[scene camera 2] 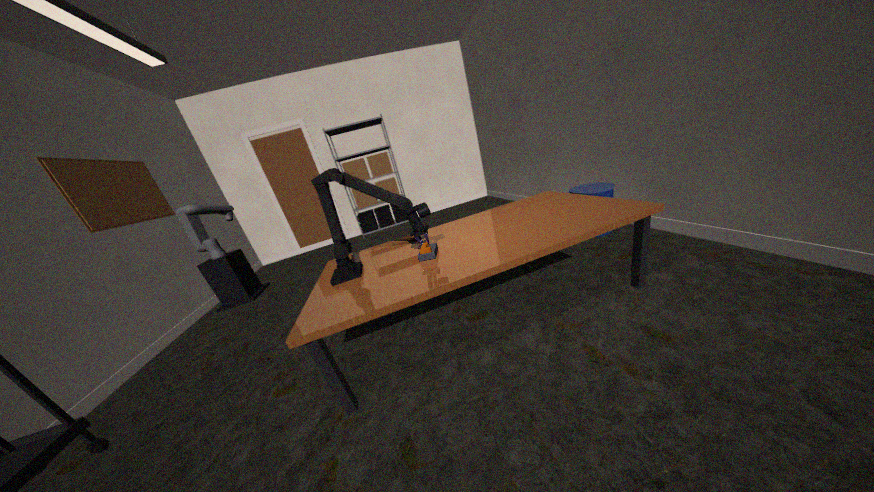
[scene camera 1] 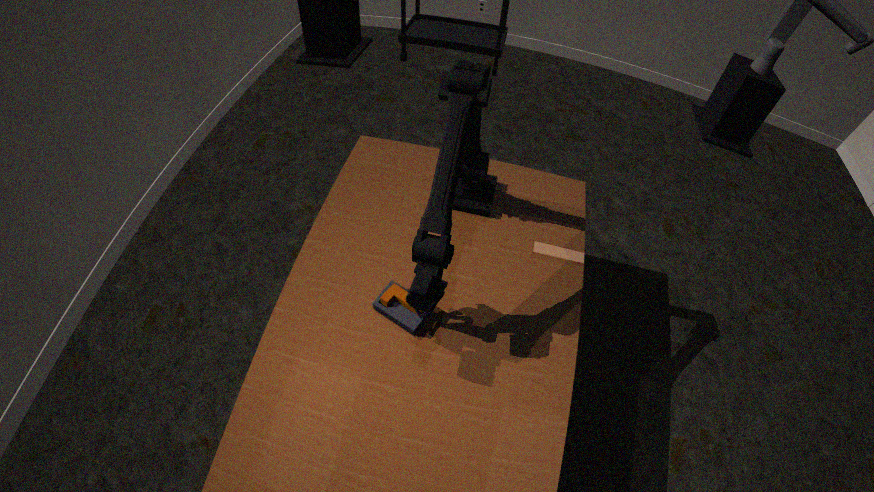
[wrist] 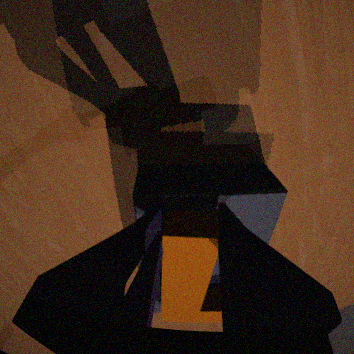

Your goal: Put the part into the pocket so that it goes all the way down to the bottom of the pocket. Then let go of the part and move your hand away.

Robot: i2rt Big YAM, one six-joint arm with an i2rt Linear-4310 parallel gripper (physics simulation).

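Observation:
An orange angular part stands between the fingers of my gripper, which is shut on it. The dark grey block with the pocket lies on the table, under the part. In scene camera 1 the part covers the upper left of the block, and its orange top shows above the rim. The pocket floor and the part's lower edge are hidden, so its depth in the pocket cannot be told. The black fingers hide much of the block in the wrist view.
The wooden table carries the arm's base near one end. Dark arm shadows fall beside the block. A cart, another robot on a pedestal and a blue drum stand away from the table.

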